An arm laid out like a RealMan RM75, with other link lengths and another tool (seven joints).
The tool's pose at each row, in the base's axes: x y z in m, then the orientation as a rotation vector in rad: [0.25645 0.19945 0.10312 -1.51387 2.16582 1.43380]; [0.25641 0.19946 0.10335 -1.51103 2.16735 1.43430]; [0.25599 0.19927 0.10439 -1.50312 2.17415 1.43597]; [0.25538 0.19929 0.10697 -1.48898 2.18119 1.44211]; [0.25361 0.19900 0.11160 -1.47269 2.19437 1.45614]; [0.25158 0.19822 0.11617 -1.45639 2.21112 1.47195]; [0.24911 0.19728 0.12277 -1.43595 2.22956 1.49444]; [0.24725 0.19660 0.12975 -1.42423 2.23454 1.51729]
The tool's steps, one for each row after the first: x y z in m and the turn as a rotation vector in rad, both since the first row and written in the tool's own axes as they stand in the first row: [-0.00012 0.00017 -0.00010 0.00041 -0.00106 0.00185]; [-0.00039 0.00114 -0.00064 0.00128 -0.00261 0.00875]; [-0.00159 0.00321 -0.00178 0.00073 -0.00811 0.01857]; [-0.00320 0.00744 -0.00382 -0.00507 -0.01157 0.03507]; [-0.00433 0.01182 -0.00609 -0.01234 -0.01286 0.05439]; [-0.00631 0.01779 -0.00941 -0.02338 -0.01557 0.07764]; [-0.00897 0.02352 -0.01297 -0.03659 -0.01990 0.08995]
